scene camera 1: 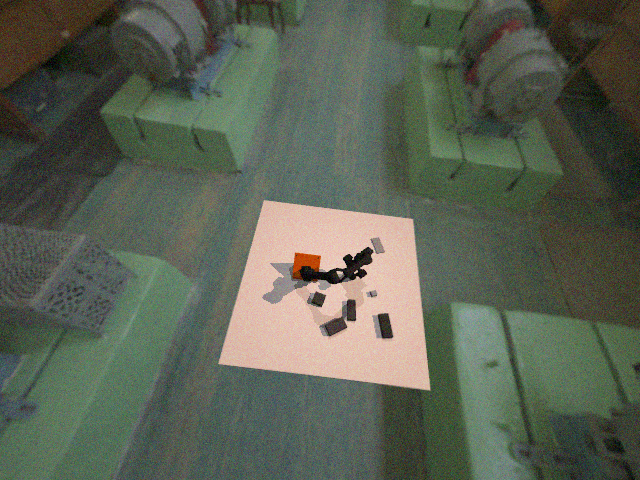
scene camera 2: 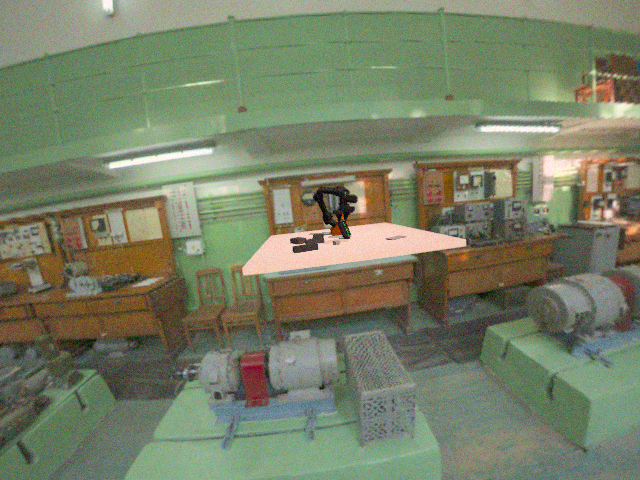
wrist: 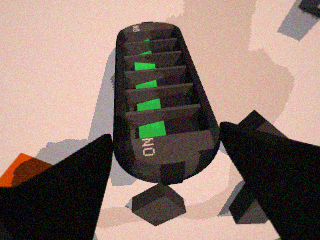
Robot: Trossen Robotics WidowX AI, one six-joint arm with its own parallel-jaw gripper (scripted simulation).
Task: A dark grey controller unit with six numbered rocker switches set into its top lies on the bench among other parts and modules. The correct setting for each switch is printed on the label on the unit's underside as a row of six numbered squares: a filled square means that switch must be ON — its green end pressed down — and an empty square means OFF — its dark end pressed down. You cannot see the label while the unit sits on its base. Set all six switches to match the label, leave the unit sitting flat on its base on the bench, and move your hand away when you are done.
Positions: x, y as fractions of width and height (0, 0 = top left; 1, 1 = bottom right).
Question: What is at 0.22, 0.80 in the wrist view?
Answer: My gripper.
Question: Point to a small dark block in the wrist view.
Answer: At 0.50, 0.85
